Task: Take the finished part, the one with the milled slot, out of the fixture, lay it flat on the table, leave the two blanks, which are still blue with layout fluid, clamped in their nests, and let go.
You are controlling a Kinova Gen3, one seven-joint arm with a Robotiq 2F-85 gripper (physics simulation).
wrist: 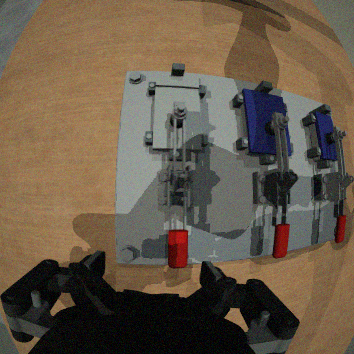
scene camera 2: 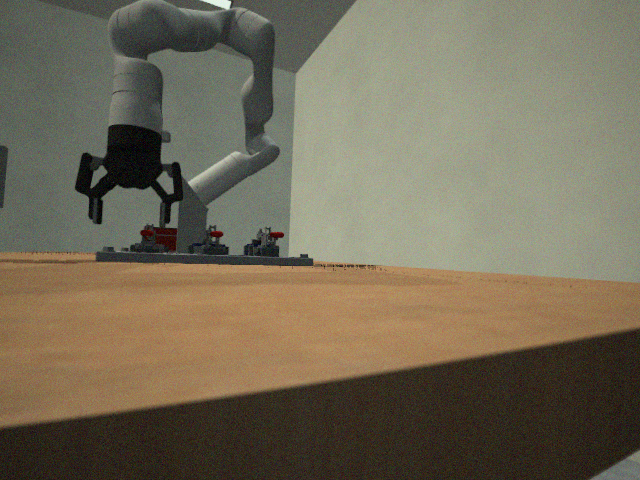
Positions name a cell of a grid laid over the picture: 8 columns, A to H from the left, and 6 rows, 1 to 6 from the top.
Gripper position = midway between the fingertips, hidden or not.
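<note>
There's a fixture plate (wrist: F4) here with a red toggle clamp handle (wrist: E5), and you'd also see a blue blank (wrist: F2) and a finished part (wrist: D2). As for the gripper (scene camera 2: B3), it's visible there, and the wrist view shows the gripper (wrist: D5) as well.
</note>
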